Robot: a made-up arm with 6 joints. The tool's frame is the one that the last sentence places.
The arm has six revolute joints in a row. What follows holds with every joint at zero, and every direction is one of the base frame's.
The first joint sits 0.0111 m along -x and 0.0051 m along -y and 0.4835 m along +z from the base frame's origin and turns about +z.
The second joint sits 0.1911 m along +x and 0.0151 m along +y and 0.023 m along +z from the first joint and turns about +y.
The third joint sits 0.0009 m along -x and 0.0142 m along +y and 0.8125 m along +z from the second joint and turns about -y.
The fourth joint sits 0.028 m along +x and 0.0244 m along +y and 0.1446 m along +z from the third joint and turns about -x.
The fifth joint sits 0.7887 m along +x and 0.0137 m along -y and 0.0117 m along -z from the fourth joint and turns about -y.
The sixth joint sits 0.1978 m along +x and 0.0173 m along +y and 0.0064 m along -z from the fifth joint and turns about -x.
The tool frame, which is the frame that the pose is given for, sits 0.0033 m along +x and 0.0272 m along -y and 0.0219 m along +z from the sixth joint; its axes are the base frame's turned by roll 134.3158, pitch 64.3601 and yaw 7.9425 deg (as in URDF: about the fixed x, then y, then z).
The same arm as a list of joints. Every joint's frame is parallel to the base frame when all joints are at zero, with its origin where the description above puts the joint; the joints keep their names.
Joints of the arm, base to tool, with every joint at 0 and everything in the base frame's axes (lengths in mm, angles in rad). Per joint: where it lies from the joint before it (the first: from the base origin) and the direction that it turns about. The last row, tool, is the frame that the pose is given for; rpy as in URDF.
joint 1: axis 0 0 1 origin -11.1 -5.1 483.5
joint 2: axis 0 1 0 origin 191.1 15.1 23
joint 3: axis 0 -1 0 origin -0.9 14.2 812.5
joint 4: axis -1 0 0 origin 28 24.4 144.6
joint 5: axis 0 -1 0 origin 788.7 -13.7 -11.7
joint 6: axis -1 0 0 origin 197.8 17.3 -6.4
tool: origin 3.3 -27.2 21.9 rpy 2.3443 1.1233 0.1386

